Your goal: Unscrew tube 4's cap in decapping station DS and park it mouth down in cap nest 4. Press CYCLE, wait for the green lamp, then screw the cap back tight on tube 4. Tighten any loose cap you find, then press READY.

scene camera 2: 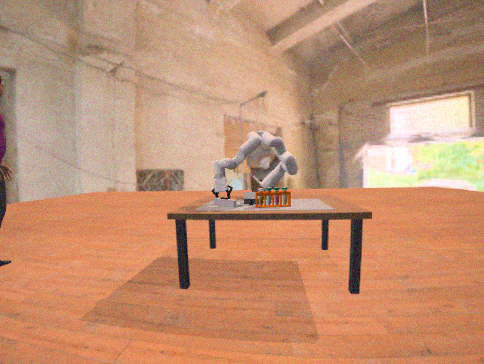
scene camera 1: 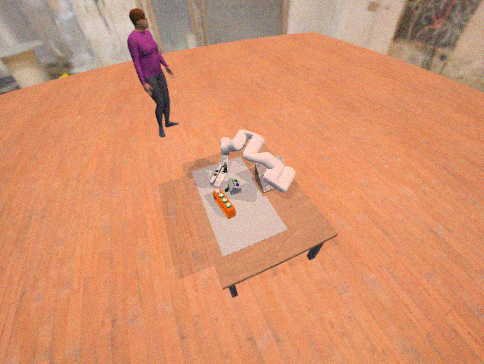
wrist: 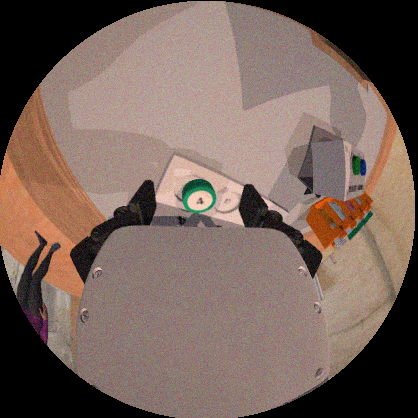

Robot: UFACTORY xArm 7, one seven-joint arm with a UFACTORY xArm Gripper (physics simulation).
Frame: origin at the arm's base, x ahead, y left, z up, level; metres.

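Seen in the pictures: gripper, fingertip midpoint: (scene camera 1: 224, 169) (wrist: 198, 194); arm's base, link origin: (scene camera 2: 264, 187).
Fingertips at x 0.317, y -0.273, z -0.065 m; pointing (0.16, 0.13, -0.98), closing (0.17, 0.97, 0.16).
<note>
Pixels of each thing's top centre, then the offset from my fingertips to it. Level surfaces: height alone.
- green cap, top centre: (wrist: 199, 200) dy +0.001, dx +0.009, dz +0.000 m
- white nest block, top centre: (wrist: 248, 239) (scene camera 2: 227, 197) (scene camera 1: 219, 172) dy +0.049, dx +0.061, dz +0.028 m
- grey button console, top centre: (wrist: 361, 187) (scene camera 2: 252, 191) (scene camera 1: 233, 181) dy +0.217, dx -0.018, dz +0.059 m
- green button, top centre: (wrist: 360, 169) dy +0.196, dx -0.042, dz +0.049 m
- blue button, top centre: (wrist: 366, 171) dy +0.241, dx -0.038, dz +0.049 m
- orange rack, top centre: (wrist: 354, 225) (scene camera 2: 272, 190) (scene camera 1: 223, 198) dy +0.364, dx +0.109, dz +0.078 m
- grey mat, surface height: dz -0.025 m
- wooden table, surface height: dz -0.028 m
My gripper (scene camera 1: 221, 175) (scene camera 2: 222, 195) (wrist: 198, 194) is open, its black fingers wide apart on either side of a green cap (wrist: 199, 196). The cap's white top, marked 4, faces up in the wrist view, and neither finger touches it. It is at the left end of the white nest block (wrist: 171, 169) (scene camera 2: 225, 203), beside a round nest; whether it is fully seated is hard to tell. Tube 4 and the decapping station cannot be made out clearly behind my gripper. The grey button console (scene camera 1: 235, 186) (scene camera 2: 249, 198) (wrist: 328, 167) has a green button (wrist: 356, 164) and a blue button (wrist: 363, 167).
An orange rack (scene camera 1: 230, 213) (scene camera 2: 273, 206) (wrist: 320, 223) holds several capped tubes near the console. The blocks, console and rack stand on a grey mat (scene camera 1: 247, 232) on the wooden table (scene camera 1: 295, 230). A person (scene camera 1: 146, 55) (wrist: 32, 287) stands on the floor beyond the table.
</note>
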